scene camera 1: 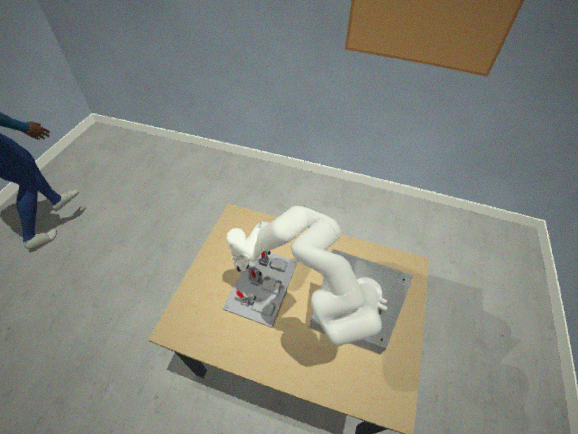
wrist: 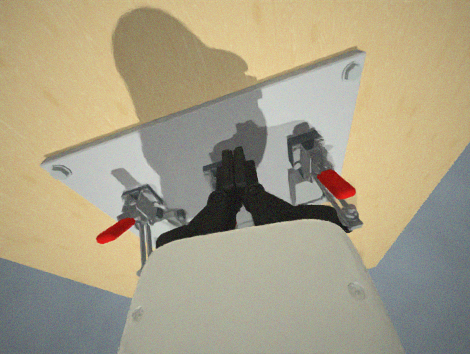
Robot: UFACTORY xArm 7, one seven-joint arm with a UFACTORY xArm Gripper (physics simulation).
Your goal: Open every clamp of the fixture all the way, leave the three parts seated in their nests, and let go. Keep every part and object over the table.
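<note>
The fixture plate (scene camera 1: 252,317) (wrist: 310,95) carries three toggle clamps with red handles. The near clamp's handle (scene camera 1: 240,294) (wrist: 116,230) and the far clamp's handle (scene camera 1: 263,255) (wrist: 336,184) stick out beside my fingers in the wrist view. The middle clamp's handle (scene camera 1: 253,274) shows in the scene view; in the wrist view my fingers hide most of that clamp. How far each clamp stands open I cannot tell. The far part (scene camera 1: 278,264) and near part (scene camera 1: 263,308) lie on the plate; the middle part is hard to make out. My gripper (scene camera 1: 242,268) (wrist: 236,161) is shut and empty, above the plate's handle side.
The wooden table (scene camera 1: 200,320) (wrist: 65,65) bears the fixture and, to its right, the grey base plate (scene camera 1: 395,300) under my arm. My forearm arches over the far side of the fixture. A person (scene camera 1: 22,165) stands on the floor beyond the table's left side.
</note>
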